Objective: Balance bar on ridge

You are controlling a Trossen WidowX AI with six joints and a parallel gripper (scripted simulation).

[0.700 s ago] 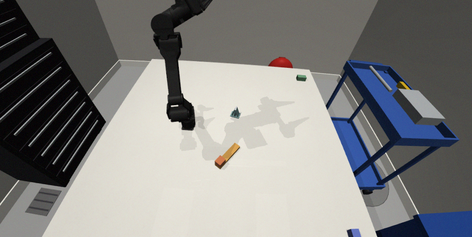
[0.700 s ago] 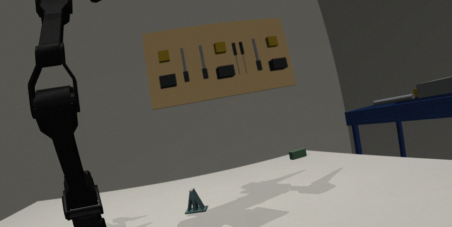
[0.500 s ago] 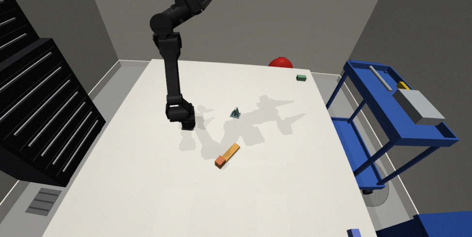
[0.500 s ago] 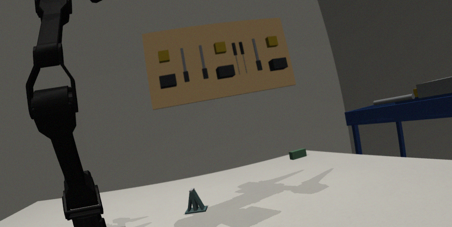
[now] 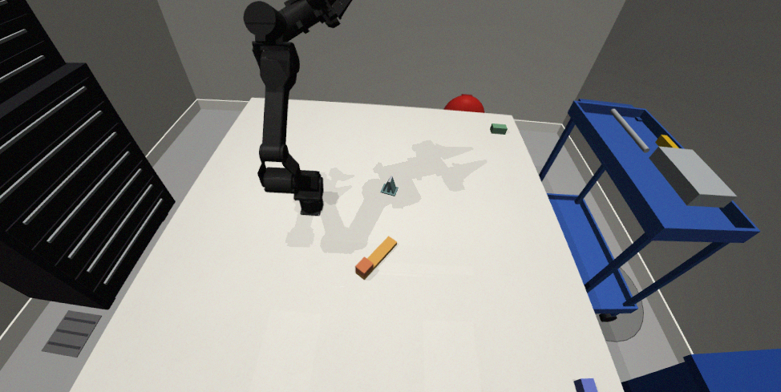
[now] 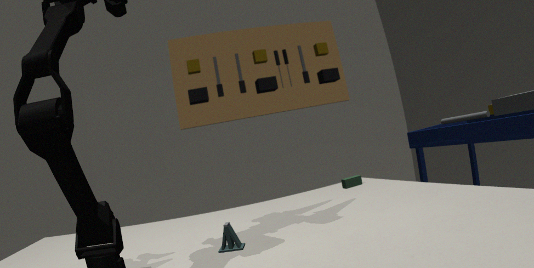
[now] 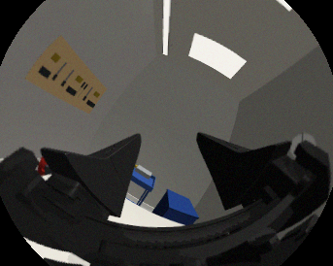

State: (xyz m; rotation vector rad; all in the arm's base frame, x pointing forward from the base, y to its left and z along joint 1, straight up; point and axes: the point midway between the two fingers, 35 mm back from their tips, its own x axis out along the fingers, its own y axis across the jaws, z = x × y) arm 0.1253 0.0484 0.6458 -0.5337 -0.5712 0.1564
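Now: the orange bar 60 mm ahead of my gripper tip, 250 mm to the right of it and 640 mm below it. From my gripper tip the other things lie so: green block: 590 mm ahead, 440 mm to the left, 650 mm below; then blue block: 590 mm ahead, 560 mm to the right, 650 mm below.
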